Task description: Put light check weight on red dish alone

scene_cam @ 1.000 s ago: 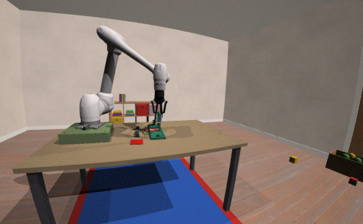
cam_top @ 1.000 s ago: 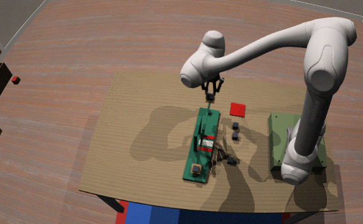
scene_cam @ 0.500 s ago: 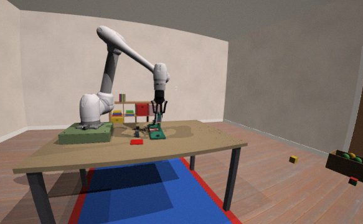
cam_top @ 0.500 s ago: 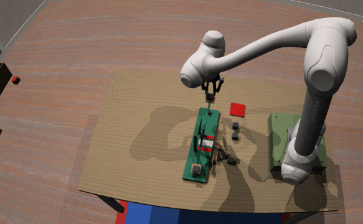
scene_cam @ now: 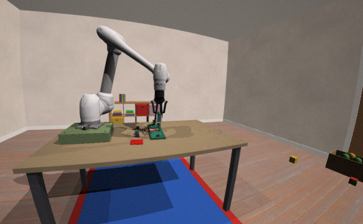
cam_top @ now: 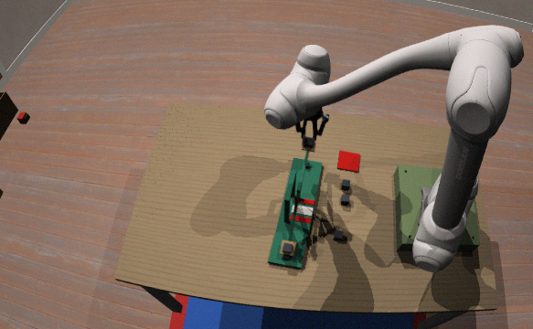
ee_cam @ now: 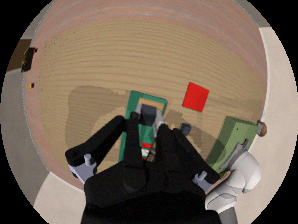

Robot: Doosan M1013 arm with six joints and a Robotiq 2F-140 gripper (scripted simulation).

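The red dish lies 170 mm behind my hand, 70 mm to the right of it and 170 mm below it. Round my hand: green rocker balance (20 mm behind, 200 mm to the left, 80 mm below).
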